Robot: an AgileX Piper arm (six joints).
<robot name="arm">
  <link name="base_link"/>
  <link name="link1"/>
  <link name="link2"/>
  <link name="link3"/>
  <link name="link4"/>
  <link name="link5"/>
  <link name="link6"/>
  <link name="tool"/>
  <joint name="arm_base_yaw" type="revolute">
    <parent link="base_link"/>
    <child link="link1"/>
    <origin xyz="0 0 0.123" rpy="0 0 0"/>
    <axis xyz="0 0 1"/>
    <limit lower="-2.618" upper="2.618"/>
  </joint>
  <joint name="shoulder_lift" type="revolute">
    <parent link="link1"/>
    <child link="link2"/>
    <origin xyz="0 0 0" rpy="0 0 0"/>
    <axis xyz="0 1 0"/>
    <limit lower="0" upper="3.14"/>
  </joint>
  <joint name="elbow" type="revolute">
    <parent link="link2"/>
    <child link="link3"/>
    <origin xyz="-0.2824 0 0.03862" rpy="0 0 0"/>
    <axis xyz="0 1 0"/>
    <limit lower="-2.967" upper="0"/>
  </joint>
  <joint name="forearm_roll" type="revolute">
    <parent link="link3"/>
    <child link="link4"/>
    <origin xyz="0.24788 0 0.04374" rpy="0 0 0"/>
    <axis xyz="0.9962 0 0.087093"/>
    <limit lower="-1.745" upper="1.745"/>
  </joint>
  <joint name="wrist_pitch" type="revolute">
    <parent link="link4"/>
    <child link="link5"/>
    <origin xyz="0 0 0" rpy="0 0 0"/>
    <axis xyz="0 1 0"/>
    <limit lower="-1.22" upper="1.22"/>
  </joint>
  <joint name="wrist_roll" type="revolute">
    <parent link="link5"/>
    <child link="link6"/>
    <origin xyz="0.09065 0 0.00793" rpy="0 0 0"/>
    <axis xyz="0.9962 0 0.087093"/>
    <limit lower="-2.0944" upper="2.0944"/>
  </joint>
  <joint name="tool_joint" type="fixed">
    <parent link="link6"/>
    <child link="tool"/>
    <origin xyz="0 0 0" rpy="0 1.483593 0"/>
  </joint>
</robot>
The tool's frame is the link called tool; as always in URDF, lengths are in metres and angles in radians.
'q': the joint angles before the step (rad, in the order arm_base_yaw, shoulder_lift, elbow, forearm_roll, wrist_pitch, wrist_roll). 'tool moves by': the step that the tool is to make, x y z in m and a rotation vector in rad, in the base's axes. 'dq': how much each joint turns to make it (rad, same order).
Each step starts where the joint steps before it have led.
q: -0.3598 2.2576 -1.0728 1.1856 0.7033 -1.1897
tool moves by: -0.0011 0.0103 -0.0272 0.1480 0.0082 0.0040
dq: -0.0001 0.1070 -0.0163 0.1254 0.1090 -0.1000
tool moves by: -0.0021 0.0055 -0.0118 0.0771 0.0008 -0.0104
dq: 0.0000 0.0481 -0.0006 0.0650 0.0576 -0.0449
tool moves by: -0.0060 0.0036 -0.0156 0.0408 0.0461 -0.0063
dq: 0.0000 0.0498 -0.0001 0.0093 0.0201 0.0052
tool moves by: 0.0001 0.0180 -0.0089 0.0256 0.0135 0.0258
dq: 0.0472 0.0305 0.0000 0.0350 0.0115 -0.0146
